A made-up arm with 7 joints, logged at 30 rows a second.
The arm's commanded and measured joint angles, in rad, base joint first. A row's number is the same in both.
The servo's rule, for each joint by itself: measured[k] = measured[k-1] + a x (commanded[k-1-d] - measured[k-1]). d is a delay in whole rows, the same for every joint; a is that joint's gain. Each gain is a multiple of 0.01, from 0.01 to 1. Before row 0 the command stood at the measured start. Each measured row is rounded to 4 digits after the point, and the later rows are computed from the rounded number. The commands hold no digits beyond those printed.
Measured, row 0:
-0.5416, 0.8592, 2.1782, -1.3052, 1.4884, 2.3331, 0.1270
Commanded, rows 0 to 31:
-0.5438, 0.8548, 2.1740, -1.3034, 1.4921, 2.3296, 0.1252
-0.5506, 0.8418, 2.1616, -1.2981, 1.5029, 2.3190, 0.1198
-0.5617, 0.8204, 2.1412, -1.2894, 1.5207, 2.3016, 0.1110
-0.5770, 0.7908, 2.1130, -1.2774, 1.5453, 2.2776, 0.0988
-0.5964, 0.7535, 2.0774, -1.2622, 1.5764, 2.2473, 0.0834
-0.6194, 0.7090, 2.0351, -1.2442, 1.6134, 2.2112, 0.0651
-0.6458, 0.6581, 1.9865, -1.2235, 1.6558, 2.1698, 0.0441
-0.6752, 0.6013, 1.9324, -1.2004, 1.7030, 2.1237, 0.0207
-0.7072, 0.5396, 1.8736, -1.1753, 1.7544, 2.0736, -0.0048
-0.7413, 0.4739, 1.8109, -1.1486, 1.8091, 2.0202, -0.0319
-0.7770, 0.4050, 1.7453, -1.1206, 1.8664, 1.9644, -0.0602
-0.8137, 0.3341, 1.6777, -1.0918, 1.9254, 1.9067, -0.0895
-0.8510, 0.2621, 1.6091, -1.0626, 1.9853, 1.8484, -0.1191
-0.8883, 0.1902, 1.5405, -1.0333, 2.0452, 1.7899, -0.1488
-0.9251, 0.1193, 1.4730, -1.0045, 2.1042, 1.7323, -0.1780
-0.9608, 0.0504, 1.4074, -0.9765, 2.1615, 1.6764, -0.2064
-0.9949, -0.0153, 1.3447, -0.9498, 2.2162, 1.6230, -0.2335
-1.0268, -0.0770, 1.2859, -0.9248, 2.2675, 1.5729, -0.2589
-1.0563, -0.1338, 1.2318, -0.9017, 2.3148, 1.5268, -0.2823
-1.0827, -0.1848, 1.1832, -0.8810, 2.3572, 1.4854, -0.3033
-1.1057, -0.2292, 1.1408, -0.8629, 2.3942, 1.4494, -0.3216
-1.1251, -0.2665, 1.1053, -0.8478, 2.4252, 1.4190, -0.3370
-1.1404, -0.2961, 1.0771, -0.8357, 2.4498, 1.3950, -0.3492
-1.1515, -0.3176, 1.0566, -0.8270, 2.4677, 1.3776, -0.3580
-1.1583, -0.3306, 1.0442, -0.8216, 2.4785, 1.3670, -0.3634
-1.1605, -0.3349, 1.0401, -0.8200, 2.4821, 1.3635, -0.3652
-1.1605, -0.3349, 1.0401, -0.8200, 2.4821, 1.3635, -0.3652
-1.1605, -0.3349, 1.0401, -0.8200, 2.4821, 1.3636, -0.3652
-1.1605, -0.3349, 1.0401, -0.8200, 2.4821, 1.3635, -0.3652
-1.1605, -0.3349, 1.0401, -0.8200, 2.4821, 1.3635, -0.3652
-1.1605, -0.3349, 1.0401, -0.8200, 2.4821, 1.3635, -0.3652
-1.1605, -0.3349, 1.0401, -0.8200, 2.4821, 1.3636, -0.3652
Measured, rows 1 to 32:
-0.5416, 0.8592, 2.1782, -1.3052, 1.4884, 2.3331, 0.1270
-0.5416, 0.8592, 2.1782, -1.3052, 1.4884, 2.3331, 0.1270
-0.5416, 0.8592, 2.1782, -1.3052, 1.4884, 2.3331, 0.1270
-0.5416, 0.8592, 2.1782, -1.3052, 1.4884, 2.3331, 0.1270
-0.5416, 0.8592, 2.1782, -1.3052, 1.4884, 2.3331, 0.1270
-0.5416, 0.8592, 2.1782, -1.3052, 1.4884, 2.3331, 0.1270
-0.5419, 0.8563, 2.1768, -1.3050, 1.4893, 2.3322, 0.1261
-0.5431, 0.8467, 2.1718, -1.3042, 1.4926, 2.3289, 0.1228
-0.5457, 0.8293, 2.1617, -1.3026, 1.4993, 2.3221, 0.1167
-0.5501, 0.8039, 2.1456, -1.2998, 1.5103, 2.3110, 0.1074
-0.5566, 0.7706, 2.1231, -1.2957, 1.5262, 2.2951, 0.0949
-0.5654, 0.7299, 2.0941, -1.2900, 1.5471, 2.2741, 0.0794
-0.5767, 0.6825, 2.0586, -1.2827, 1.5732, 2.2480, 0.0610
-0.5905, 0.6289, 2.0170, -1.2736, 1.6044, 2.2169, 0.0400
-0.6068, 0.5700, 1.9697, -1.2628, 1.6404, 2.1811, 0.0167
-0.6256, 0.5066, 1.9173, -1.2502, 1.6809, 2.1409, -0.0086
-0.6468, 0.4395, 1.8605, -1.2359, 1.7254, 2.0968, -0.0354
-0.6702, 0.3699, 1.8002, -1.2200, 1.7734, 2.0493, -0.0635
-0.6955, 0.2988, 1.7371, -1.2027, 1.8243, 1.9991, -0.0924
-0.7225, 0.2271, 1.6722, -1.1841, 1.8773, 1.9468, -0.1217
-0.7509, 0.1560, 1.6065, -1.1643, 1.9318, 1.8932, -0.1510
-0.7803, 0.0863, 1.5408, -1.1436, 1.9869, 1.8390, -0.1798
-0.8103, 0.0192, 1.4761, -1.1223, 2.0419, 1.7850, -0.2077
-0.8406, -0.0443, 1.4133, -1.1006, 2.0960, 1.7320, -0.2343
-0.8708, -0.1034, 1.3534, -1.0787, 2.1485, 1.6807, -0.2593
-0.9005, -0.1571, 1.2972, -1.0570, 2.1986, 1.6319, -0.2822
-0.9292, -0.2047, 1.2456, -1.0356, 2.2455, 1.5863, -0.3027
-0.9566, -0.2455, 1.1993, -1.0149, 2.2886, 1.5445, -0.3205
-0.9823, -0.2789, 1.1590, -0.9952, 2.3273, 1.5071, -0.3354
-1.0060, -0.3044, 1.1252, -0.9767, 2.3610, 1.4747, -0.3472
-1.0273, -0.3217, 1.0985, -0.9596, 2.3892, 1.4478, -0.3556
-1.0459, -0.3304, 1.0792, -0.9442, 2.4115, 1.4267, -0.3606
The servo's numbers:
d 6
a 0.14 0.66 0.33 0.11 0.24 0.25 0.52

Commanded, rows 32 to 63:
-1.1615, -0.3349, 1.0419, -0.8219, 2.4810, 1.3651, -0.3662
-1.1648, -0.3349, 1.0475, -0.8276, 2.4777, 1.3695, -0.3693
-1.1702, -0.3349, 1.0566, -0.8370, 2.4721, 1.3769, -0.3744
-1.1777, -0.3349, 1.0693, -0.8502, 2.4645, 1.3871, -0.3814
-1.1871, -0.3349, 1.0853, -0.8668, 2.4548, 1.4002, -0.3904
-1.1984, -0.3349, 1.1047, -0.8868, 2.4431, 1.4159, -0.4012
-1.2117, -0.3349, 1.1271, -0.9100, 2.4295, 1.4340, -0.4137
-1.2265, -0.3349, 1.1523, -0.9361, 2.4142, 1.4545, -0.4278
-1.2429, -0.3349, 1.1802, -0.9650, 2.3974, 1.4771, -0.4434
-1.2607, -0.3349, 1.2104, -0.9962, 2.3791, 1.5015, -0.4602
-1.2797, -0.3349, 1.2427, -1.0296, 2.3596, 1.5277, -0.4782
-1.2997, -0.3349, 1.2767, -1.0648, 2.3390, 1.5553, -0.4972
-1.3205, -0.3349, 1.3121, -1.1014, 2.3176, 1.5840, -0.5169
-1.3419, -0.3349, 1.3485, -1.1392, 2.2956, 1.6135, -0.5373
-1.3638, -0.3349, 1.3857, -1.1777, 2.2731, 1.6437, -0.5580
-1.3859, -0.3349, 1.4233, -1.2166, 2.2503, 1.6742, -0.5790
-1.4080, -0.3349, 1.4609, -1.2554, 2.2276, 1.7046, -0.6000
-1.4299, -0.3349, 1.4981, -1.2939, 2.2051, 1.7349, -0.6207
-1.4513, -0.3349, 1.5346, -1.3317, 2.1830, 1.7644, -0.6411
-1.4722, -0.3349, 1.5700, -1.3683, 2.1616, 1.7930, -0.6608
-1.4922, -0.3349, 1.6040, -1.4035, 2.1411, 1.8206, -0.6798
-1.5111, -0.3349, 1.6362, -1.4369, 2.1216, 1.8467, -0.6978
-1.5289, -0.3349, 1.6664, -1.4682, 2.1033, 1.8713, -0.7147
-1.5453, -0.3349, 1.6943, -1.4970, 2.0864, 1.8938, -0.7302
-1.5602, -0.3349, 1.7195, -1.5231, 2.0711, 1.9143, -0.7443
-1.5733, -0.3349, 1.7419, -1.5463, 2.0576, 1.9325, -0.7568
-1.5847, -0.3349, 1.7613, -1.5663, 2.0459, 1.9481, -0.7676
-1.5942, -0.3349, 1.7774, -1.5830, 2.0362, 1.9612, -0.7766
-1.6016, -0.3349, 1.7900, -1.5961, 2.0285, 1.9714, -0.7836
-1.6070, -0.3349, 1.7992, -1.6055, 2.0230, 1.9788, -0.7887
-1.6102, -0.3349, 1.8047, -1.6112, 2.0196, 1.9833, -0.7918
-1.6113, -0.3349, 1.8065, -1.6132, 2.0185, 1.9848, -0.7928
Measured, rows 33 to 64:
-1.0619, -0.3334, 1.0663, -0.9305, 2.4284, 1.4109, -0.3630
-1.0757, -0.3344, 1.0577, -0.9183, 2.4413, 1.3991, -0.3641
-1.0876, -0.3347, 1.0519, -0.9075, 2.4511, 1.3902, -0.3647
-1.0978, -0.3348, 1.0480, -0.8979, 2.4585, 1.3835, -0.3650
-1.1066, -0.3349, 1.0454, -0.8893, 2.4642, 1.3785, -0.3651
-1.1141, -0.3349, 1.0437, -0.8817, 2.4685, 1.3748, -0.3652
-1.1207, -0.3349, 1.0431, -0.8751, 2.4715, 1.3724, -0.3657
-1.1269, -0.3349, 1.0446, -0.8699, 2.4730, 1.3717, -0.3676
-1.1330, -0.3349, 1.0486, -0.8663, 2.4728, 1.3730, -0.3711
-1.1393, -0.3349, 1.0554, -0.8645, 2.4708, 1.3765, -0.3765
-1.1460, -0.3349, 1.0653, -0.8648, 2.4670, 1.3824, -0.3837
-1.1533, -0.3349, 1.0783, -0.8672, 2.4613, 1.3908, -0.3928
-1.1615, -0.3349, 1.0944, -0.8719, 2.4537, 1.4016, -0.4037
-1.1706, -0.3349, 1.1135, -0.8790, 2.4442, 1.4148, -0.4162
-1.1807, -0.3349, 1.1355, -0.8885, 2.4330, 1.4304, -0.4303
-1.1919, -0.3349, 1.1602, -0.9003, 2.4201, 1.4482, -0.4458
-1.2042, -0.3349, 1.1874, -0.9145, 2.4056, 1.4681, -0.4626
-1.2176, -0.3349, 1.2169, -0.9310, 2.3896, 1.4899, -0.4806
-1.2320, -0.3349, 1.2483, -0.9497, 2.3723, 1.5134, -0.4995
-1.2474, -0.3349, 1.2814, -0.9705, 2.3539, 1.5384, -0.5192
-1.2637, -0.3349, 1.3158, -0.9933, 2.3345, 1.5647, -0.5394
-1.2808, -0.3349, 1.3513, -1.0179, 2.3143, 1.5921, -0.5600
-1.2986, -0.3349, 1.3875, -1.0440, 2.2935, 1.6202, -0.5808
-1.3170, -0.3349, 1.4240, -1.0715, 2.2723, 1.6489, -0.6015
-1.3358, -0.3349, 1.4605, -1.1001, 2.2509, 1.6778, -0.6221
-1.3549, -0.3349, 1.4966, -1.1296, 2.2295, 1.7066, -0.6422
-1.3741, -0.3349, 1.5320, -1.1597, 2.2083, 1.7351, -0.6618
-1.3933, -0.3349, 1.5664, -1.1902, 2.1875, 1.7630, -0.6805
-1.4123, -0.3349, 1.5994, -1.2208, 2.1673, 1.7901, -0.6983
-1.4309, -0.3349, 1.6307, -1.2512, 2.1479, 1.8160, -0.7149
-1.4490, -0.3349, 1.6600, -1.2811, 2.1295, 1.8406, -0.7302
-1.4664, -0.3349, 1.6870, -1.3103, 2.1122, 1.8636, -0.7440

